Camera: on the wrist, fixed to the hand. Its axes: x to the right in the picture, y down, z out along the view.
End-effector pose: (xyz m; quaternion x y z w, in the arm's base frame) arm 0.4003 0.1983 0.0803 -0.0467 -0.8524 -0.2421 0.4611
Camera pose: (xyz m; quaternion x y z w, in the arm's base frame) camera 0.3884 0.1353 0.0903 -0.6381 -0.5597 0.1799 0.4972
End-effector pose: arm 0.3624 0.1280 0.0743 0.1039 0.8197 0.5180 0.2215
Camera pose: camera 0.3332 0.0937 0.0275 -0.6655 -0.5026 -0.5042 0.2243
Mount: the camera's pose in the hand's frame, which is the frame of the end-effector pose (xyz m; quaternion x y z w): 0.0239 -0.0553 -0.0242 0.0178 0.0028 0.7211 0.6926
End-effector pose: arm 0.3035 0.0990 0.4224 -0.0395 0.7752 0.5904 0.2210
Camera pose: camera 0.2927 0.0646 0.3684 -0.5339 -0.5765 -0.5544 0.2742
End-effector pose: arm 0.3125 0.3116 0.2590 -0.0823 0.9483 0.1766 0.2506
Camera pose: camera 0.2947 0.2498 0.2504 0.6308 0.7200 0.2859 0.0450
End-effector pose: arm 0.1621 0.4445 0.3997 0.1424 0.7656 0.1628 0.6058
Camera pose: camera 0.1320 0.4024 0.3605 0.6611 0.4322 0.5364 0.2975
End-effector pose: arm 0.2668 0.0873 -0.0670 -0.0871 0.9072 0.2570 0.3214
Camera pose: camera 0.2530 0.0277 -0.0887 0.5989 0.6966 0.3934 0.0363
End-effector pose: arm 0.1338 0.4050 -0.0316 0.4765 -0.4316 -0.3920 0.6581
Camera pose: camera 0.1585 0.3766 -0.0845 0.0316 -0.6476 0.2121 0.7312
